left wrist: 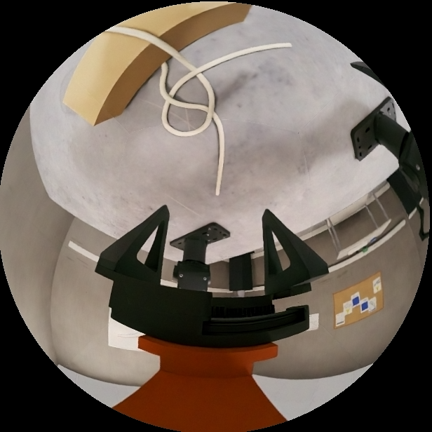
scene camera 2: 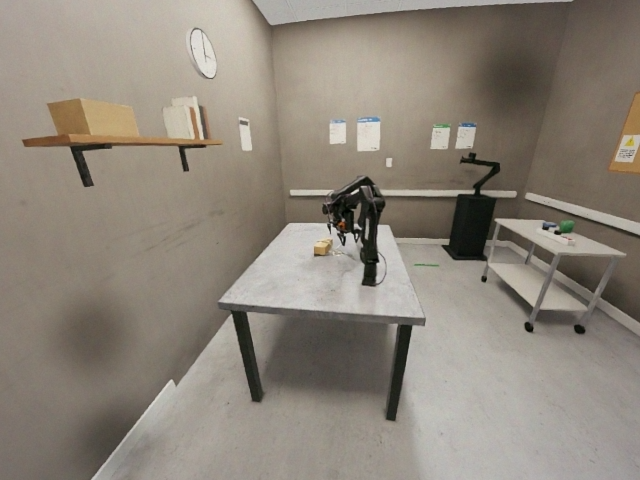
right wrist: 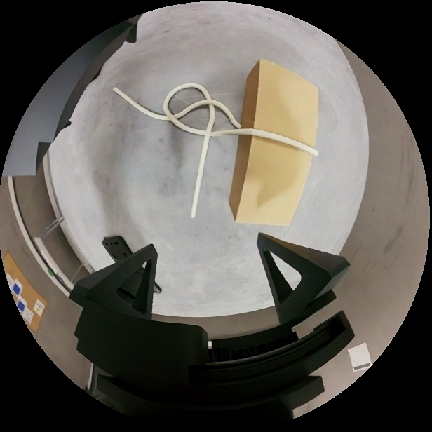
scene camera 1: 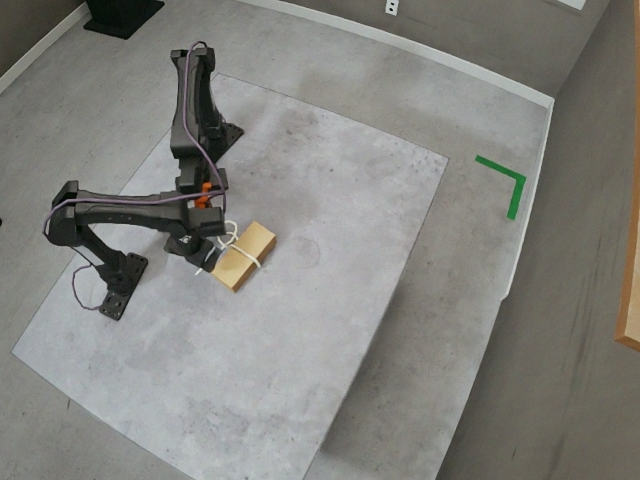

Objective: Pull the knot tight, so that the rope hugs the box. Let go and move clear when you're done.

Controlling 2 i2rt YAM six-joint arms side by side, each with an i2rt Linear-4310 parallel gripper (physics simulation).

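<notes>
The tan box lies on the table. A cream rope runs over its top. In both wrist views, the crossed rope lies in a wide, loose loop beside the box, with two free tails. My left gripper is open and empty; one tail's end lies just ahead of its fingertips in the left wrist view. My right gripper is open and empty, with the other tail's end ahead of its fingertips. In scene camera 1, my right arm hides much of the left gripper.
The two arms are close together and overlap in scene camera 1, over the left side of the table. The left arm's base and the right arm's base stand near that table edge. A cart stands apart at the right.
</notes>
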